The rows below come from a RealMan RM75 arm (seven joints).
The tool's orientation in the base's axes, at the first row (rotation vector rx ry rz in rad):
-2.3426, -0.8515, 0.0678
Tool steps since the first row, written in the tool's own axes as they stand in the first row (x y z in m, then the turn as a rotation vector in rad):
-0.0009, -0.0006, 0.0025, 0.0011, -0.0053, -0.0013
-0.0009, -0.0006, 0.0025, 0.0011, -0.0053, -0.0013
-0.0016, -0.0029, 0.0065, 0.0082, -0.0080, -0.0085
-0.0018, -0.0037, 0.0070, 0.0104, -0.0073, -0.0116
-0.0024, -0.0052, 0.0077, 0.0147, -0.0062, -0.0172
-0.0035, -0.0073, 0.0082, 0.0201, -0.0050, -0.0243
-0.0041, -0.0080, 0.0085, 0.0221, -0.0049, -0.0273
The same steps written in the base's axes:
-0.0017, 0.0012, -0.0018, -0.0018, 0.0031, 0.0043
-0.0017, 0.0012, -0.0018, -0.0018, 0.0031, 0.0043
-0.0045, 0.0043, -0.0037, 0.0041, 0.0049, 0.0127
-0.0053, 0.0050, -0.0037, 0.0070, 0.0041, 0.0152
-0.0067, 0.0059, -0.0035, 0.0125, 0.0029, 0.0197
-0.0089, 0.0067, -0.0028, 0.0192, 0.0015, 0.0255
-0.0099, 0.0069, -0.0028, 0.0216, 0.0010, 0.0281

